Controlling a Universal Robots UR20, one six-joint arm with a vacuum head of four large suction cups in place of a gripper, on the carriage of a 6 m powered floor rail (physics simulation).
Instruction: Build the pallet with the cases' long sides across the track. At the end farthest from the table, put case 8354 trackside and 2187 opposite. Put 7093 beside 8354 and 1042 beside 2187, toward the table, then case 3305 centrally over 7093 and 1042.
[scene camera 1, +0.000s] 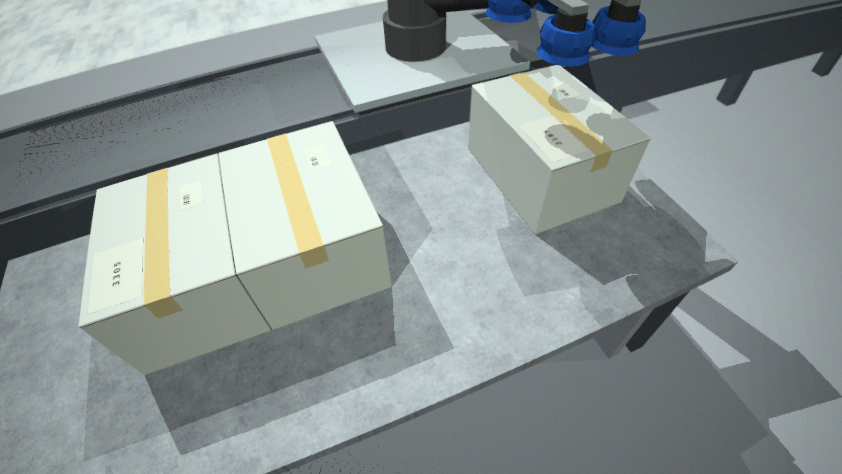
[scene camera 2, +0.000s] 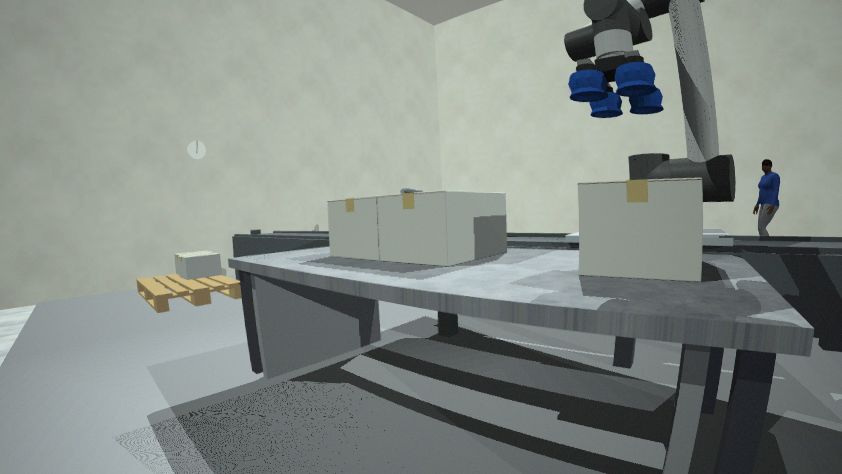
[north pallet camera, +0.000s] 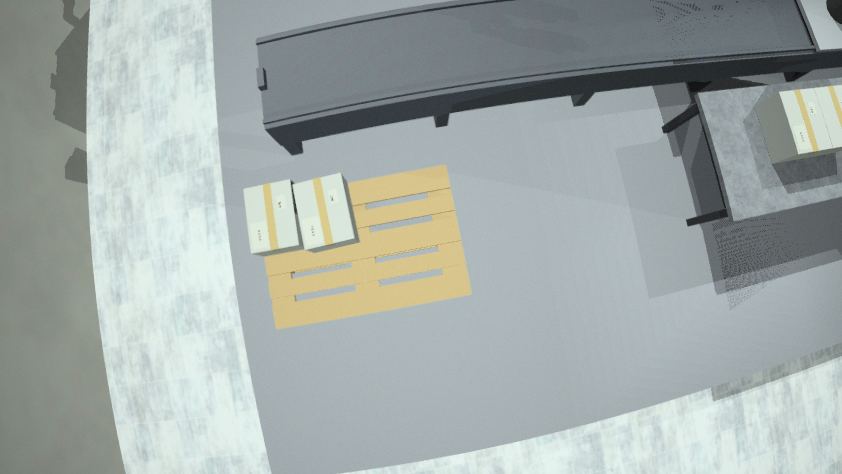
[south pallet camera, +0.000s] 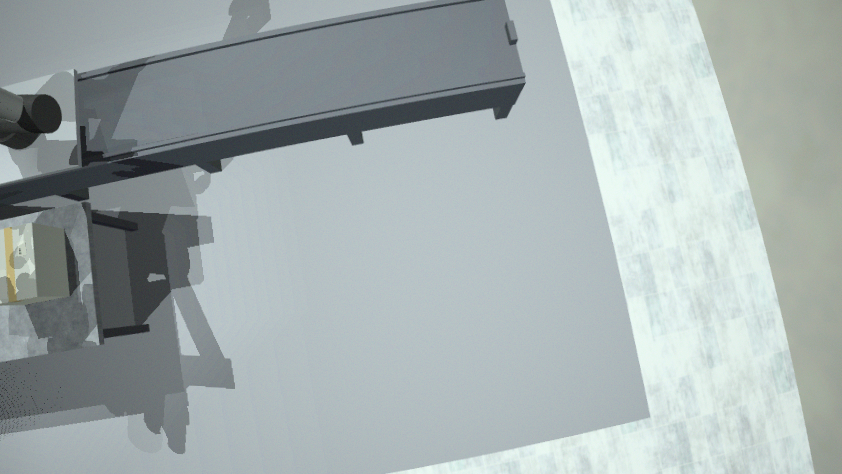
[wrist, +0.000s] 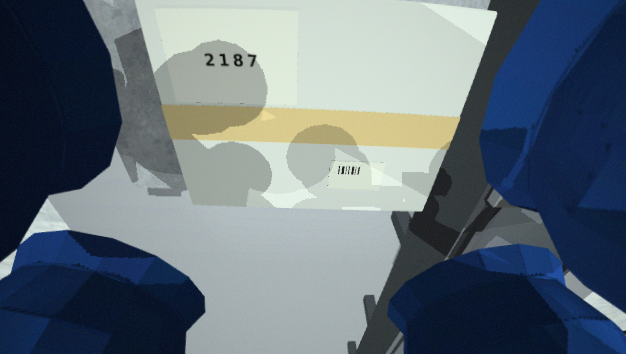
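Seen in the pictures: hand, its tool point: (scene camera 2: 619, 103) (wrist: 300, 225); arm's base, origin of its link: (scene camera 1: 415, 47) (north pallet camera: 839, 9).
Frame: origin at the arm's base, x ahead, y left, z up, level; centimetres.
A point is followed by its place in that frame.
My vacuum gripper (scene camera 1: 559, 23) @(z 40.8, x 82.8, y 0.7 cm) (scene camera 2: 617, 94) is open, its four blue cups holding nothing. It hangs above case 2187 (scene camera 1: 565, 123) @(z 18.3, x 88.0, y 4.5 cm) (scene camera 2: 639, 235) @(z 5.8, x 101.1, y 6.5 cm) (south pallet camera: 51, 259) @(z 7.0, x 81.2, y 20.5 cm) (wrist: 320, 110) @(z 18.3, x 81.0, y 3.8 cm), apart from it. That case stands at one end of the table. At the other end, case 3305 (scene camera 1: 159, 229) @(z 18.3, x 83.0, y -90.3 cm) (scene camera 2: 353, 229) @(z 6.8, x 101.1, y -89.5 cm) (north pallet camera: 804, 126) @(z 18.4, x 85.5, y -94.5 cm) stands against an unnumbered-looking case (scene camera 1: 300, 194) @(z 18.3, x 85.7, y -60.7 cm) (scene camera 2: 412, 232) @(z 5.9, x 101.1, y -60.7 cm), its number not visible. On the pallet (scene camera 2: 150, 288) @(z -42.6, x 137.4, y -342.2 cm) (north pallet camera: 371, 306) @(z -42.7, x 136.2, y -361.6 cm), case 8354 (north pallet camera: 271, 217) @(z -20.3, x 76.8, y -406.8 cm) stands trackside at the far end. Case 7093 (north pallet camera: 324, 211) @(z -20.4, x 79.4, y -375.8 cm) stands beside it toward the table, with a narrow gap.
The grey table (scene camera 1: 471, 294) @(z -4.0, x 110.4, y -31.4 cm) (scene camera 2: 500, 297) @(z -4.0, x 128.3, y -15.5 cm) stands alongside the dark floor rail (north pallet camera: 530, 47) (south pallet camera: 294, 76). The arm's pale carriage (scene camera 1: 377, 70) @(z 0.0, x 11.1, y -20.1 cm) is on the rail beside the table. A person in blue (scene camera 2: 767, 188) stands in the background beyond the rail.
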